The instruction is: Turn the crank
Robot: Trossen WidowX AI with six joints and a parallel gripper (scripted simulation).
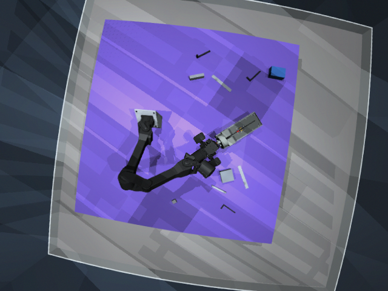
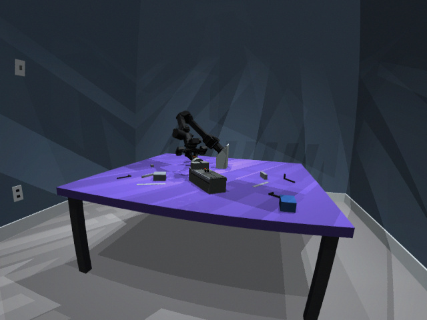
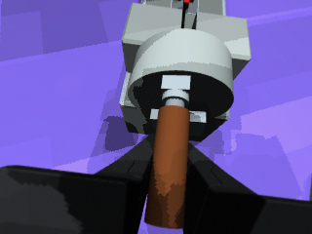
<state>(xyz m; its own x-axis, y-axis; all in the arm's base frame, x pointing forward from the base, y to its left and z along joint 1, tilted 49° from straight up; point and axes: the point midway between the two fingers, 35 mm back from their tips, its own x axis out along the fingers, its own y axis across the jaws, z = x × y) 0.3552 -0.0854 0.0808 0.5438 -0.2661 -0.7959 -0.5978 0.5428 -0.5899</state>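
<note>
The brown crank handle is 10 mm behind my gripper tip, 10 mm to the right of it and 30 mm above it. Round my gripper tip: dark L-shaped key (110 mm ahead, 380 mm to the right, 90 mm below); red pointer (120 mm ahead, 80 mm to the left, 10 mm below); grey block (90 mm ahead, 180 mm to the right, 80 mm below).
</note>
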